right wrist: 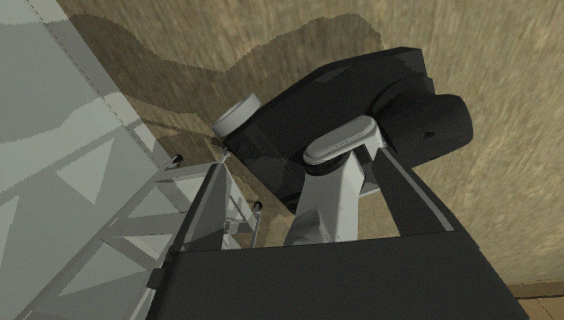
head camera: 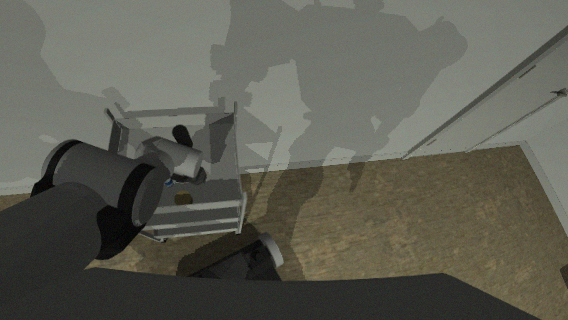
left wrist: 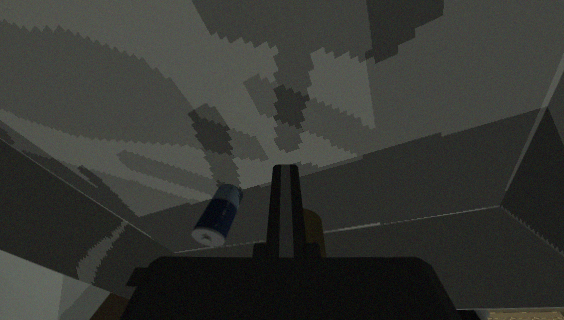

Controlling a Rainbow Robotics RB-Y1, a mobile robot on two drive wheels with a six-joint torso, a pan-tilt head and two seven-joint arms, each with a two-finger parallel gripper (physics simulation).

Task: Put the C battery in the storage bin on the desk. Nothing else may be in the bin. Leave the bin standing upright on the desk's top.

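Where they show: left gripper, fingertip midpoint: [left wrist: 285,172]; right gripper, fingertip midpoint: [right wrist: 299,165]; robot's base, link origin: [head camera: 227,273].
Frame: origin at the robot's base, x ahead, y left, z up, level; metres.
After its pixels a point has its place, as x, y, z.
A blue cylinder with a pale end, which looks like the C battery [head camera: 169,183] @(0.332, 0.030, 0.694) [left wrist: 217,215] @(0.350, 0.020, 0.697), is on the top of a white cart [head camera: 240,165] @(0.289, -0.198, 0.712), inside its raised rim. In the left wrist view it is left of my left gripper [left wrist: 285,167] @(0.336, -0.040, 0.677), apart from the fingers. My left gripper is shut with nothing between its fingers. My right gripper [right wrist: 299,165] @(-0.277, -0.274, 0.597) is open and empty, above the floor and the robot's own base. The storage bin and the desk do not show in these views. Whether the battery stands or lies is hard to tell.
A brownish-yellow round object [head camera: 183,198] @(0.264, 0.006, 0.699) [left wrist: 314,232] @(0.271, -0.017, 0.686) is on the cart near the battery, partly behind the left fingers in the left wrist view. The cart stands by the wall. The robot's dark base [head camera: 240,262] @(0.017, -0.085, 0.191) [right wrist: 340,105] @(-0.326, -0.121, 0.169) is close to it. A door [head camera: 500,100] @(0.007, -1.757, 0.780) is at the right.
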